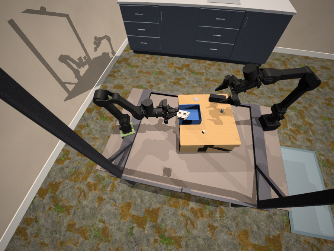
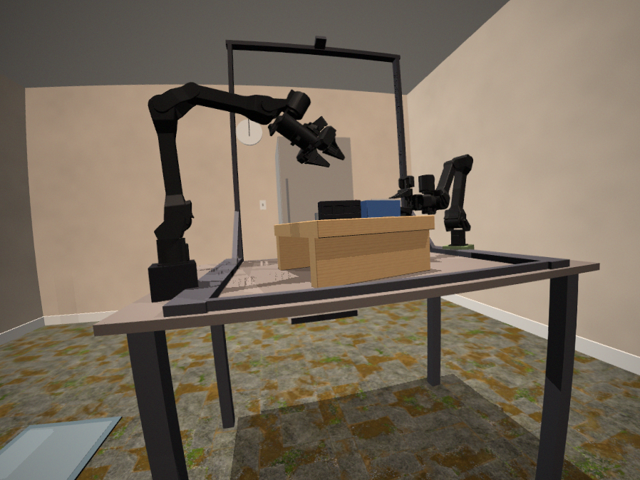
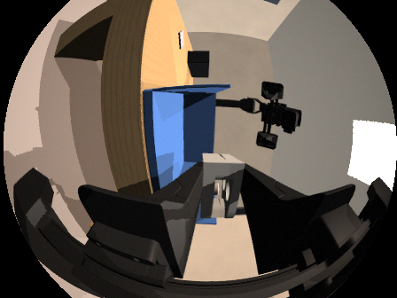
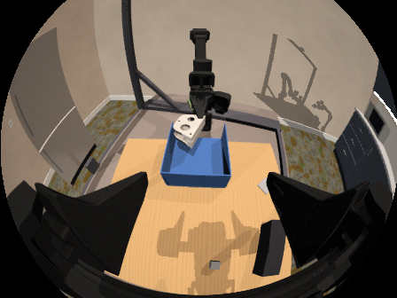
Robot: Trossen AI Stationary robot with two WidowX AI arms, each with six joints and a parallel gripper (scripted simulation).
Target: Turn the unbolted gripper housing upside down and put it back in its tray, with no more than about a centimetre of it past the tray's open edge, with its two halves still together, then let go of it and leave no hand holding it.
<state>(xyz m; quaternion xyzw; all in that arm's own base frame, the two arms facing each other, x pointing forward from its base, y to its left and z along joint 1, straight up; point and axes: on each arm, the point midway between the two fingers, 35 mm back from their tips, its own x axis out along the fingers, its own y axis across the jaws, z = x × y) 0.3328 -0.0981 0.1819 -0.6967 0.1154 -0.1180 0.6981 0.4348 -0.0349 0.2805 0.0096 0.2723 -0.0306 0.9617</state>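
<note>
Now: left hand 50 mm to the left of the white gripper housing, 20 mm past it and 10 mm above it. The rest, counted from my left hand: wooden block: 220 mm to the right, 110 mm below, 10 mm behind; then blue tray: 130 mm to the right, 40 mm below, 10 mm behind; then flat grey plate: 170 mm to the right, 140 mm ahead, 50 mm below.
</note>
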